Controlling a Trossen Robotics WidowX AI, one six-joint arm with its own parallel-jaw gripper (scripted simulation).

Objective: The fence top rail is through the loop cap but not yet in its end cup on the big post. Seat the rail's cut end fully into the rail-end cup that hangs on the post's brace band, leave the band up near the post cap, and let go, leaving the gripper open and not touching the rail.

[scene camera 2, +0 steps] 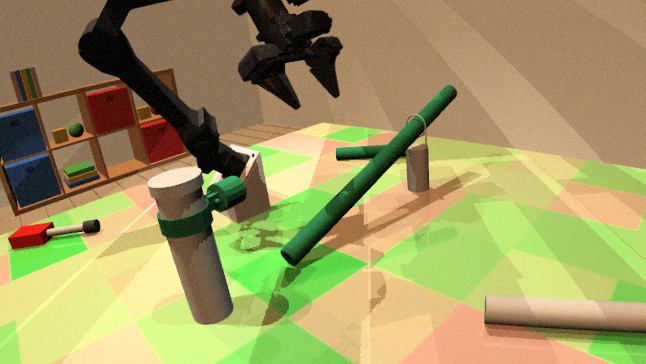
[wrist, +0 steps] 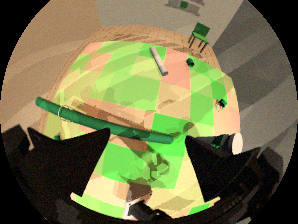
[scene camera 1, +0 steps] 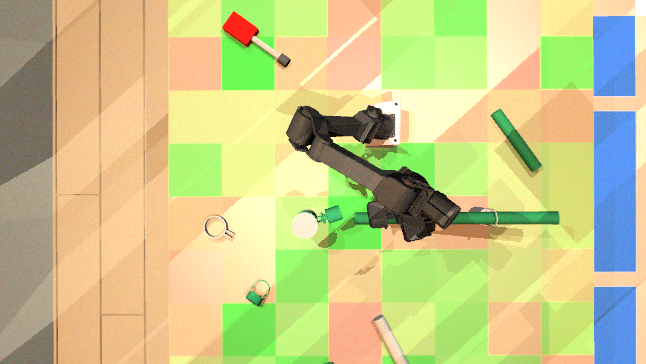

My gripper is open and holds nothing. Further things: a green top rail, a spare green tube, a red-headed mallet, a green rail-end cup, a big post and a small post.
My gripper shows as well in the wrist view and in scene camera 1.
